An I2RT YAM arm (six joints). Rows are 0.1 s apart.
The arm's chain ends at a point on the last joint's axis. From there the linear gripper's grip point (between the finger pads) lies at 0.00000 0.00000 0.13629 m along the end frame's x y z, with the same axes.
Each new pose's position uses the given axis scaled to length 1; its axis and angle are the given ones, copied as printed.
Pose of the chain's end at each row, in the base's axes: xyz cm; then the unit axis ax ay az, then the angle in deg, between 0 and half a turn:
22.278, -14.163, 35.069, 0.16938, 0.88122, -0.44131, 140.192
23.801, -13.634, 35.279, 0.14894, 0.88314, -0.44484, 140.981
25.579, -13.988, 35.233, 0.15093, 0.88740, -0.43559, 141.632
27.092, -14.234, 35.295, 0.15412, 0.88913, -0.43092, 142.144
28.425, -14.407, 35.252, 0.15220, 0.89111, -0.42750, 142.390
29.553, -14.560, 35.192, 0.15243, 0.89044, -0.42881, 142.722
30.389, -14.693, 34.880, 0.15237, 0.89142, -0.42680, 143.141
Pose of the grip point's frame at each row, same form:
28.166, -25.013, 29.293, 0.16938, 0.88122, -0.44131, 140.192
29.774, -24.426, 29.482, 0.14894, 0.88314, -0.44484, 140.981
31.488, -24.664, 29.161, 0.15093, 0.88740, -0.43559, 141.632
32.909, -24.868, 29.063, 0.15412, 0.88913, -0.43092, 142.144
34.248, -24.978, 28.919, 0.15220, 0.89111, -0.42750, 142.390
35.304, -25.163, 28.848, 0.15243, 0.89044, -0.42881, 142.722
36.081, -25.273, 28.444, 0.15237, 0.89142, -0.42680, 143.141

